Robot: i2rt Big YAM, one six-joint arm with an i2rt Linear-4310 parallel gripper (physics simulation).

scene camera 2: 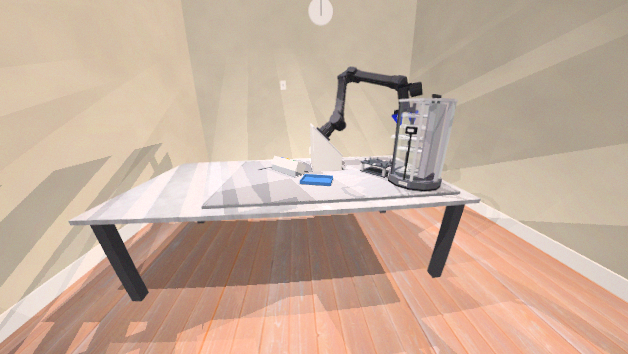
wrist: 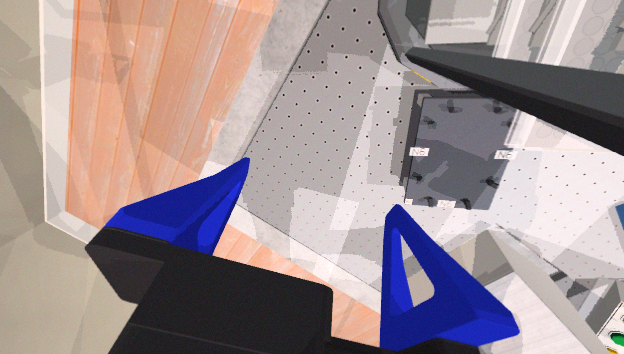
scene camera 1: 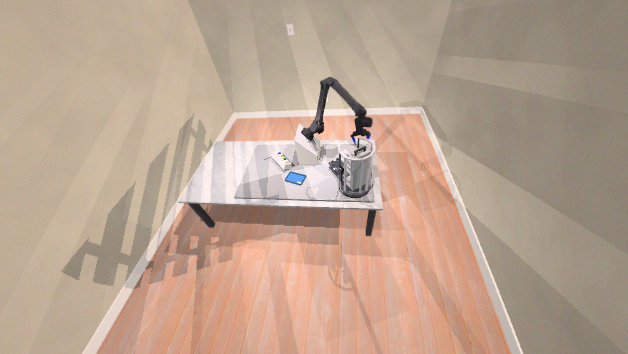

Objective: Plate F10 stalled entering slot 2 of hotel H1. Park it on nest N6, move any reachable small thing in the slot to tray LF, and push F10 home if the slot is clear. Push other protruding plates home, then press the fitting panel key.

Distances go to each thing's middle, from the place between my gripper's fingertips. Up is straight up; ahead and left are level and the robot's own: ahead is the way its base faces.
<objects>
My gripper is now 21 cm short of the clear cylindrical plate rack (scene camera 2: 423, 128), 5 cm above it and 2 cm to the left of it.
</objects>
